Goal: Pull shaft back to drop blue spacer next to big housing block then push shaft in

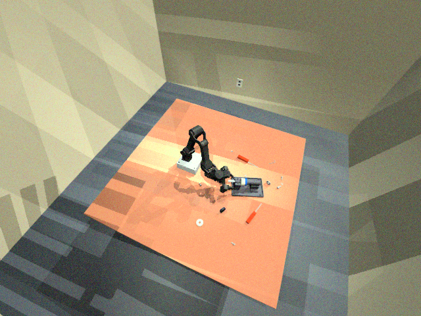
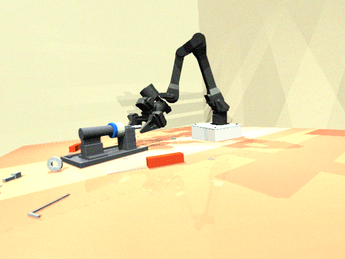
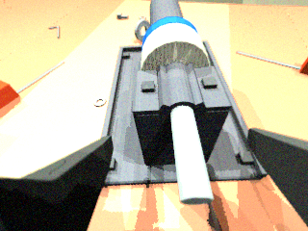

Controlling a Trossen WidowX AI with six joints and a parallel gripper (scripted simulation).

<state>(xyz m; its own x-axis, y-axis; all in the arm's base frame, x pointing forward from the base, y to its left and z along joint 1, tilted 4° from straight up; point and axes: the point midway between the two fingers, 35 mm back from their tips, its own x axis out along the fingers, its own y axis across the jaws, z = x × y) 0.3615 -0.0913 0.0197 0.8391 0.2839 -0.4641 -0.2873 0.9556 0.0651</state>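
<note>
My gripper tip is now 30 mm short of the pale grey shaft, 20 mm below it and 10 mm to the right of it. The rest, counted from my gripper tip: allen key 320 mm to the left, 260 mm ahead, 60 mm below; black cylinder 200 mm to the right, 40 mm below, 20 mm behind; blue spacer 80 mm ahead, 20 mm to the left, 20 mm above.
</note>
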